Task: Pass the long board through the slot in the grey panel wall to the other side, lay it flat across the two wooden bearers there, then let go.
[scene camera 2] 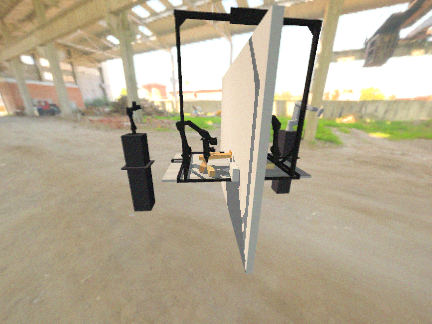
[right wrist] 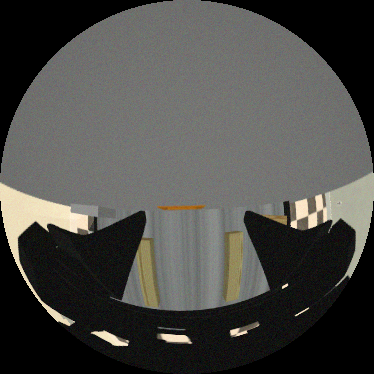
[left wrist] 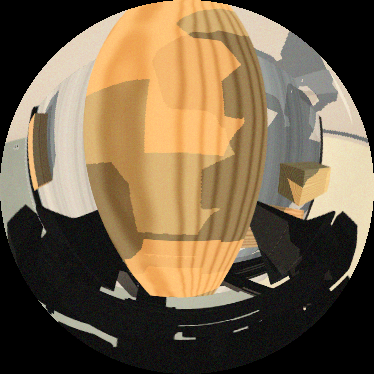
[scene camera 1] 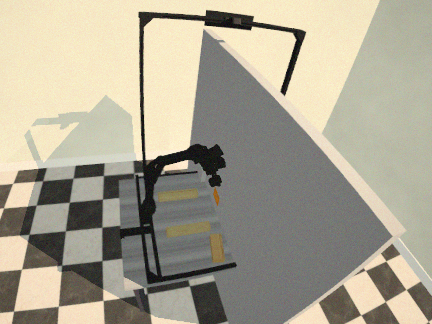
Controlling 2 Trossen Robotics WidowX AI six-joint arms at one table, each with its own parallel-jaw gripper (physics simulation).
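Frame: origin at the left arm's base, x back, y right, z up, level; centimetres.
Where they show: left gripper, between the fingertips: [scene camera 2: 207, 161]; right gripper, between the fingertips: [right wrist: 196, 216]; right arm's base, origin of its link: [scene camera 2: 275, 160] [scene camera 1: 145, 219].
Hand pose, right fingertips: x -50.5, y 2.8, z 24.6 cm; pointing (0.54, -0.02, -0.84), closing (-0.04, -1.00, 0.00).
Observation:
Each offset is from my right fingertips to the top centre of the thing. Level surfaces: height alone.
The long wooden board {dy +2.4, dx +20.5, dz -14.8 cm} [scene camera 2: 218, 155] [left wrist: 174, 139] lies on the left arm's side of the grey panel wall [scene camera 1: 279, 193] [scene camera 2: 237, 128] [right wrist: 184, 104], one end by the wall. It fills the left wrist view, very close. My left gripper [scene camera 2: 207, 158] is open, low over the board's near end. The slot's orange frame {dy +1.6, dx +4.8, dz -18.7 cm} [scene camera 1: 216, 196] [right wrist: 180, 207] shows on the right arm's side with no board through it. My right gripper [scene camera 1: 215, 183] [right wrist: 196, 216] is open and empty, just above the slot. The two wooden bearers {dy +12.9, dx -19.0, dz -22.1 cm} [scene camera 1: 177, 195] {dy -13.5, dx -18.0, dz -22.1 cm} [scene camera 1: 188, 229] [right wrist: 148, 272] [right wrist: 232, 265] lie bare on the table.
A third wooden block {dy -28.2, dx -5.1, dz -22.7 cm} [scene camera 1: 217, 247] lies by the wall on the right arm's side. Loose wooden blocks {dy +12.3, dx +33.7, dz -20.3 cm} [scene camera 2: 202, 166] {dy +23.6, dx +27.7, dz -21.5 cm} [scene camera 2: 211, 171] [left wrist: 303, 183] lie under and beside the board. A black frame [scene camera 1: 141, 96] [scene camera 2: 177, 80] stands round the grey table {dz -26.5 cm} [scene camera 1: 134, 257] [scene camera 2: 170, 176].

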